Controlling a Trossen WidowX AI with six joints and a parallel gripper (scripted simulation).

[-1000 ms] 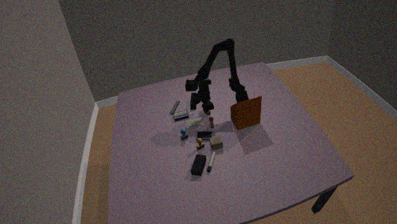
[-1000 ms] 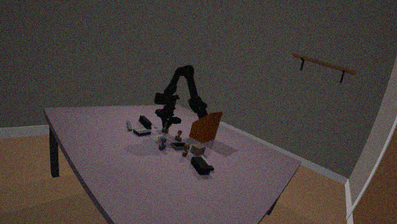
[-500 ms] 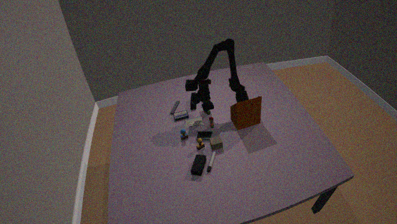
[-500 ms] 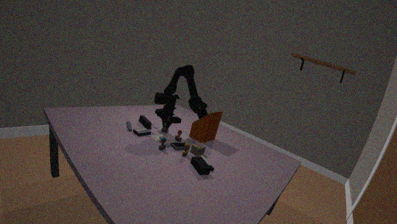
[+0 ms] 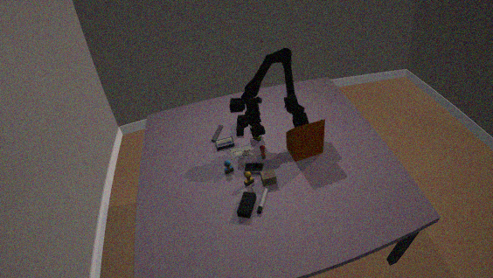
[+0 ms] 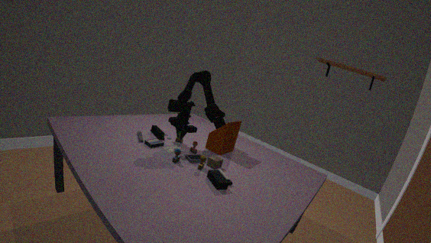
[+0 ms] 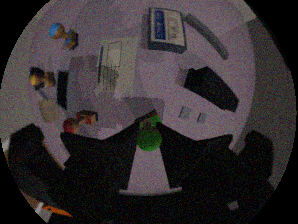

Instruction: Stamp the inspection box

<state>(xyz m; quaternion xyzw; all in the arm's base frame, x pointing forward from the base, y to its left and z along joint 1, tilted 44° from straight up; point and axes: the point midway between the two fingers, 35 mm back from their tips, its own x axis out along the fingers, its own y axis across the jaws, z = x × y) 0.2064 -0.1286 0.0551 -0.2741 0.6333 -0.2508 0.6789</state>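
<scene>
Right now the dark ink pad is 6 cm ahead of my gripper tip, 20 cm to the left of it and 3 cm below it. The rest, counted from my gripper tip: red-knobbed stamp (12 cm to the left, 1 cm below); pale card (9 cm ahead, 6 cm to the left, 3 cm below); green-knobbed stamp (right at my gripper tip).
</scene>
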